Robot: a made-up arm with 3 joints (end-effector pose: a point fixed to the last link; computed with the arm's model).
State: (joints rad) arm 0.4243 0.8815 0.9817
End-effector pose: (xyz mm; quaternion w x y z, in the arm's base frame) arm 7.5 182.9 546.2 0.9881 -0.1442 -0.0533 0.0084
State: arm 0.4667 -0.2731 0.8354
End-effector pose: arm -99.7 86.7 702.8 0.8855 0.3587 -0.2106 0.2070
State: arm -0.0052 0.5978 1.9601
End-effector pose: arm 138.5 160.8 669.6 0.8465 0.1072 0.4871 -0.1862
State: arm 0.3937 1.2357 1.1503
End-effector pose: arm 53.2 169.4 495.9 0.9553 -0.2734 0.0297 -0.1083
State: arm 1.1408 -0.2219 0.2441
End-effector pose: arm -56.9 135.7 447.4 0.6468 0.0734 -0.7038 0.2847
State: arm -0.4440 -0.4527 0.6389
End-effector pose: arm 44.6 -4.8 852.6 0.8163 0.5626 0.0899 0.0956
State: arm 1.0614 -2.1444 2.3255
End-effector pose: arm 28.3 -188.9 683.6 0.3385 0.4378 0.2931 0.7797
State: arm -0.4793 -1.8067 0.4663
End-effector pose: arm 26.0 -206.6 782.7 0.3604 0.9063 -0.1251 -0.1819
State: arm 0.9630 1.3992 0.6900
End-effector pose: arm 116.0 112.1 388.0 0.8316 -0.4652 -0.2798 -0.1174
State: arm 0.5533 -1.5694 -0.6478
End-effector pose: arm -130.7 63.7 623.2 0.2342 0.5578 -0.7956 -0.0318
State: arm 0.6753 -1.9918 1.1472
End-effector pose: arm -59.1 -220.6 600.1 0.2750 0.8261 -0.1268 0.4752
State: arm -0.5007 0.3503 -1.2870
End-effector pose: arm -57.4 34.1 530.9 0.6065 0.1129 -0.6205 0.4840
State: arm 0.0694 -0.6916 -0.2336
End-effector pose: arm -106.8 71.0 689.1 0.6885 0.4450 -0.5557 0.1380
